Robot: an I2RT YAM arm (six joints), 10 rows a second.
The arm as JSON. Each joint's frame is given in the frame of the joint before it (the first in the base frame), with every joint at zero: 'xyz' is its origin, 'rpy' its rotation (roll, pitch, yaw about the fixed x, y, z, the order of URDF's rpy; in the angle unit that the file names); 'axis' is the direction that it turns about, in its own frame. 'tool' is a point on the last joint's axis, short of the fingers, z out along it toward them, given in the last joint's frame.
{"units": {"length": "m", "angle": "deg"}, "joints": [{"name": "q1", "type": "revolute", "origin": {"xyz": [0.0, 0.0, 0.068], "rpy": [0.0, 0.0, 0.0]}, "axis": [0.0, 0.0, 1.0]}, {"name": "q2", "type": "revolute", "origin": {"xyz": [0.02, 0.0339, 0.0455], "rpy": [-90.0, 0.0, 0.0]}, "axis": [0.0, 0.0, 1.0]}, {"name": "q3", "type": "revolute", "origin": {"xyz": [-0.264, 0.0, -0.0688], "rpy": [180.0, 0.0, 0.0]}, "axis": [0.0, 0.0, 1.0]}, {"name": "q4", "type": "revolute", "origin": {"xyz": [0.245, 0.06, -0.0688], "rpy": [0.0, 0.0, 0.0]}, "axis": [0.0, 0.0, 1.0]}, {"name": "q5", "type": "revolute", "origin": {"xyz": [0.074, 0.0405, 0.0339], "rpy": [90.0, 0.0, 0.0]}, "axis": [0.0, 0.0, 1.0]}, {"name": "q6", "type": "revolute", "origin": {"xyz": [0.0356, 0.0, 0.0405], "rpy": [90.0, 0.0, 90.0]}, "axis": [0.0, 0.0, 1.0]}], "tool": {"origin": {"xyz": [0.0, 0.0, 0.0], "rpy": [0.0, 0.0, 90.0]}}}
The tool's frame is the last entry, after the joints.
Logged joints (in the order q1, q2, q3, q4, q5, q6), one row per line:
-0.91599 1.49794 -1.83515 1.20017 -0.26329 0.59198
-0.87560 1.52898 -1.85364 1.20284 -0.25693 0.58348
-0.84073 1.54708 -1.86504 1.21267 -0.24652 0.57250
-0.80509 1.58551 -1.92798 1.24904 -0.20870 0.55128
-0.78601 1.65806 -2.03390 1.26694 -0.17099 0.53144
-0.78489 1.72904 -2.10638 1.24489 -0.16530 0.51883
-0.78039 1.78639 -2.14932 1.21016 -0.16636 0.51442
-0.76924 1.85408 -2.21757 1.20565 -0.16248 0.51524
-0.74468 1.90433 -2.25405 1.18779 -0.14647 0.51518
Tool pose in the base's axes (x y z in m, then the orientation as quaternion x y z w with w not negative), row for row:
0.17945 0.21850 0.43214 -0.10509 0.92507 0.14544 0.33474
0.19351 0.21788 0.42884 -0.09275 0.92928 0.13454 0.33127
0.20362 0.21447 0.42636 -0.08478 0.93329 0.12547 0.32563
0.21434 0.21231 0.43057 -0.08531 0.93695 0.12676 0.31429
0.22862 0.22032 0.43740 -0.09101 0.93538 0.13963 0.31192
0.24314 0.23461 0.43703 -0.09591 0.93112 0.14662 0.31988
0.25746 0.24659 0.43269 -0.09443 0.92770 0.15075 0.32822
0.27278 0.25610 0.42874 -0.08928 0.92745 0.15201 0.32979
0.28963 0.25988 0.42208 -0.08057 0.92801 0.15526 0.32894
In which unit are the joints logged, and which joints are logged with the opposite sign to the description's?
The joints are logged in radians. Opposite sign: q1, q3, q4, q5.
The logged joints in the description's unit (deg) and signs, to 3 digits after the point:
52.482 85.826 105.146 -68.765 15.085 33.918
50.168 87.604 106.206 -68.918 14.721 33.431
48.170 88.641 106.859 -69.481 14.125 32.802
46.128 90.843 110.465 -71.565 11.958 31.586
45.035 95.000 116.534 -72.590 9.797 30.449
44.971 99.067 120.687 -71.327 9.471 29.727
44.713 102.353 123.147 -69.337 9.532 29.474
44.074 106.231 127.057 -69.079 9.309 29.521
42.667 109.110 129.148 -68.055 8.392 29.518

